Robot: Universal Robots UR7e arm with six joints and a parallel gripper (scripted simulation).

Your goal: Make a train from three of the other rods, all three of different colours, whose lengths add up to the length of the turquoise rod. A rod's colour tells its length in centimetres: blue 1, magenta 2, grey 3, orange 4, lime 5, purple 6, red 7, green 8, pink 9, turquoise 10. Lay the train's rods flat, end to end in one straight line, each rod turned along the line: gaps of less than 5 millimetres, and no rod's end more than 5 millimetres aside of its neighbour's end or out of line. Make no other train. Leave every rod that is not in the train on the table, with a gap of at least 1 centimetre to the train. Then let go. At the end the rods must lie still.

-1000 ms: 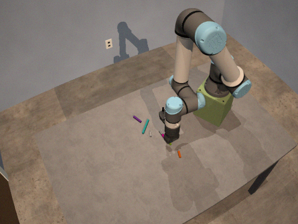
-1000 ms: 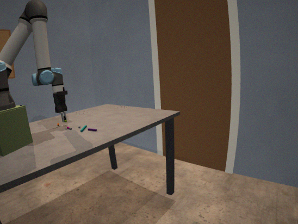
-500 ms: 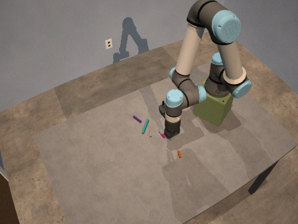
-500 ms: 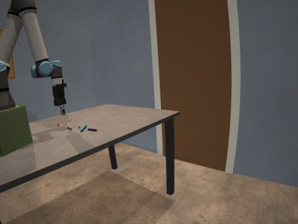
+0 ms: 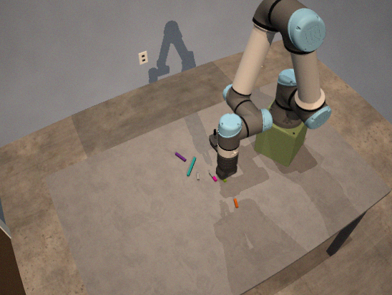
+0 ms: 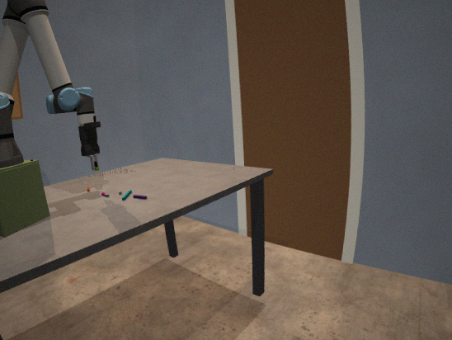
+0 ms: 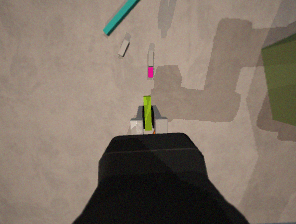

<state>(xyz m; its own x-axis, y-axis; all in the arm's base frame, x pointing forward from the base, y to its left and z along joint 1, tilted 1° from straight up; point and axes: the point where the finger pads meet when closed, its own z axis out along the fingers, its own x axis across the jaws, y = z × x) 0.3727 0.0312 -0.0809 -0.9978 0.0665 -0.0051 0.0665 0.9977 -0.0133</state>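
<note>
The turquoise rod lies 3 cm ahead of my hand, 18 cm to the right of it and 11 cm below it. Also, from my hand: magenta rod 2 cm behind, 6 cm to the right, 11 cm below; then orange rod 1 cm behind, 9 cm to the left, 11 cm below; then lime rod 1 cm below.
</note>
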